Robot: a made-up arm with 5 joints.
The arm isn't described. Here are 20 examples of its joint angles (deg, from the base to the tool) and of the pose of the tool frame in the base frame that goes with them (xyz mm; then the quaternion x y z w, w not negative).
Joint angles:
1: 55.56 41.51 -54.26 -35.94 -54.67
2: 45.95 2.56 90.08 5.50 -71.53
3: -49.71 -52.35 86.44 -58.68 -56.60
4: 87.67 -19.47 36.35 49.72 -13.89
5: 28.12 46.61 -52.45 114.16 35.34
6: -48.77 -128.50 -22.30 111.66 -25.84
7: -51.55 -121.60 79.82 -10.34 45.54
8: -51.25 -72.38 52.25 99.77 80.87
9: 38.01 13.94 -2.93 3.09 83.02
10: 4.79 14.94 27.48 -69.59 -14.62
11: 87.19 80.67 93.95 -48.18 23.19
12: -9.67 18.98 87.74 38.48 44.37
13: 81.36 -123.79 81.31 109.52 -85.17
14: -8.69 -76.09 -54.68 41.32 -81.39
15: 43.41 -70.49 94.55 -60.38 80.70
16: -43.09 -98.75 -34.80 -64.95 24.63
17: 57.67 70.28 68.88 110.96 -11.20
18: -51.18 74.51 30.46 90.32 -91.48
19: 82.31 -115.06 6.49 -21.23 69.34
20: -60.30 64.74 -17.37 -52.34 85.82
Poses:
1: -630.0 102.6 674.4 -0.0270 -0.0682 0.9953 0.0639
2: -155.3 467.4 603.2 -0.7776 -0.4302 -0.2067 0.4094
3: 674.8 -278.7 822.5 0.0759 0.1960 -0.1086 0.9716
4: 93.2 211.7 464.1 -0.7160 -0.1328 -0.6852 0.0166
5: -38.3 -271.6 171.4 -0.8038 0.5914 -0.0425 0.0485
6: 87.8 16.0 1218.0 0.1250 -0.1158 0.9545 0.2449
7: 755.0 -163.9 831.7 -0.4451 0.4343 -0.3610 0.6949
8: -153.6 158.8 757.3 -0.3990 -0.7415 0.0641 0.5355
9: 133.6 -161.1 725.6 0.4601 0.0349 0.4660 0.7549
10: -166.6 187.4 1041.7 -0.4034 -0.3853 -0.7800 0.2835
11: 10.3 302.6 146.1 0.1312 0.5648 0.4664 0.6680
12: 103.0 168.3 313.5 0.5682 0.7838 0.1811 0.1733
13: -334.0 588.9 63.1 -0.8592 -0.4043 0.1195 0.2898
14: -206.8 -38.4 300.0 -0.2994 0.8691 0.3487 0.1829
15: -538.7 -71.0 838.7 0.0932 0.0243 -0.9096 0.4041
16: 542.4 -152.4 484.8 -0.9220 0.3509 -0.0760 0.1447
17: -274.1 -503.7 549.2 0.6158 -0.5463 0.1768 0.5396
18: 572.8 -590.9 609.5 0.7658 -0.5464 0.1554 0.3014
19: -248.7 326.0 546.6 -0.4135 -0.2245 -0.8570 0.2104
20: 727.6 93.6 646.5 0.1566 0.5057 0.5041 0.6824
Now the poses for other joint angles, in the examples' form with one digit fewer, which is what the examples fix.
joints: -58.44 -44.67 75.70 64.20 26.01
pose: 115 362 657 -0.649 -0.495 0.196 0.543
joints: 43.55 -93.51 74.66 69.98 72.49
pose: -404 503 354 -0.263 -0.766 -0.587 0.018
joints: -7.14 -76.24 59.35 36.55 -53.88
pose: 203 395 861 -0.522 -0.019 0.292 0.801
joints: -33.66 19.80 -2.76 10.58 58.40
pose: 493 -167 418 0.813 0.351 0.150 0.441
